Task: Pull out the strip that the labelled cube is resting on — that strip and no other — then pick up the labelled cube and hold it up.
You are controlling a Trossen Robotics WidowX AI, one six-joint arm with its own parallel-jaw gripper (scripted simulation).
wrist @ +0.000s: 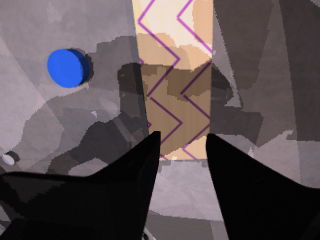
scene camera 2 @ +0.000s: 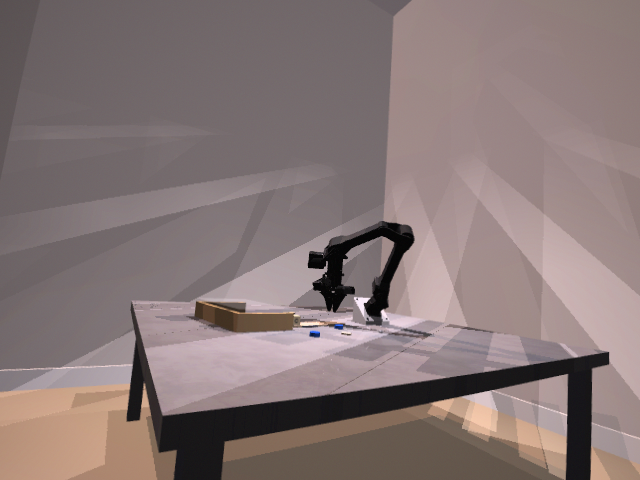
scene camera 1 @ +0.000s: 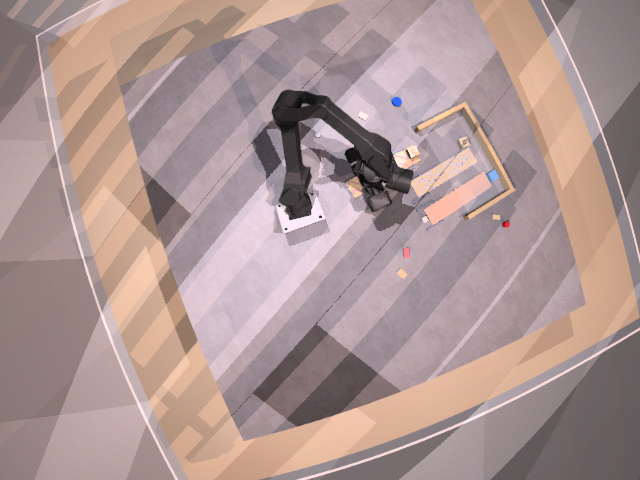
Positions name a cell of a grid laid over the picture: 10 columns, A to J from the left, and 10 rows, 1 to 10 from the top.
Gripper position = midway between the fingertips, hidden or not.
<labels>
my gripper: wrist F6; scene camera 2 F7; scene camera 1 F4
</labels>
